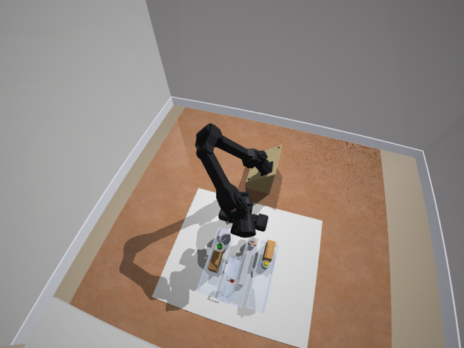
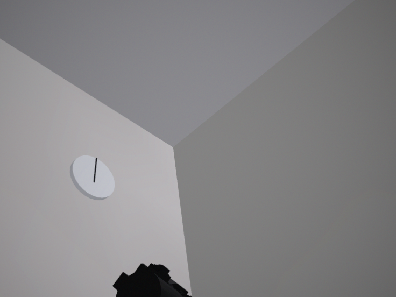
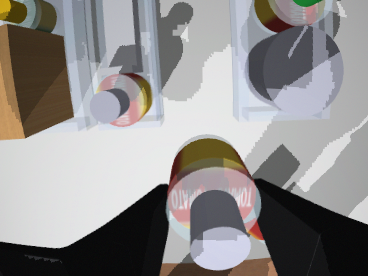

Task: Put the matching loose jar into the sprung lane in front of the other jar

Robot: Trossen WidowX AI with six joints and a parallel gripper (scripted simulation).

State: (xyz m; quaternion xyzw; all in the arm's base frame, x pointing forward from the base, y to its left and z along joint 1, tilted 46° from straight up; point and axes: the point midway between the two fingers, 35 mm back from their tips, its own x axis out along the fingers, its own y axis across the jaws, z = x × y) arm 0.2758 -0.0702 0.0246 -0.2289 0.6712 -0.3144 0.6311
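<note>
Right now my gripper tip is 50 mm short of the grey disc, 70 mm to the left of it and 70 mm above it. Round my gripper tip: clear lane fixture: 190 mm ahead, 20 mm to the left, 80 mm below; then red mark: 220 mm ahead, 30 mm below.
</note>
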